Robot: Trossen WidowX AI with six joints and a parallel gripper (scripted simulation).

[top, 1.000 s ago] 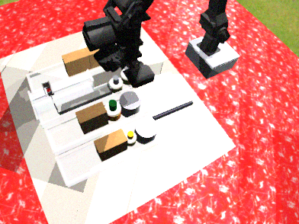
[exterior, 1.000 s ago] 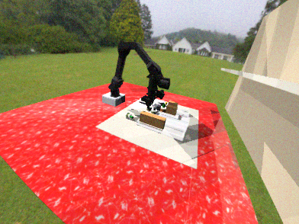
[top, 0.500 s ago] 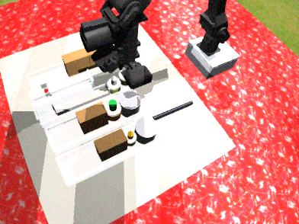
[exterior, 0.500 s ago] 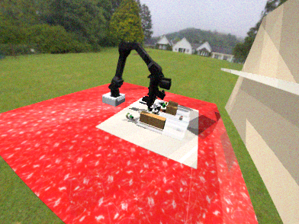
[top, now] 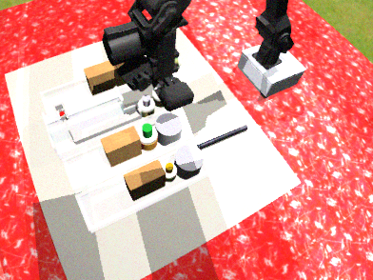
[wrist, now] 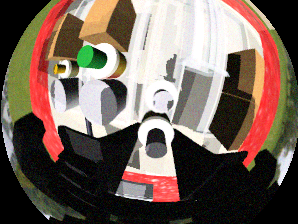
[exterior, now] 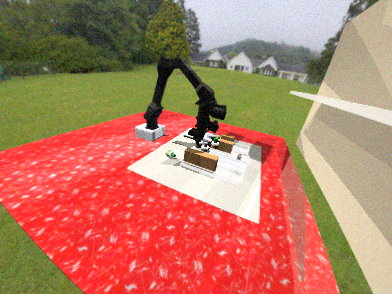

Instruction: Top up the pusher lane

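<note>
Now: the sprung lane 150 mm ahead of my gripper tip, 40 mm to the right of it and 30 mm below it. Round my gripper tip: red mark: 220 mm ahead, 60 mm to the right, 20 mm above; then dark rod: 150 mm to the left, 80 mm behind, 50 mm below.
</note>
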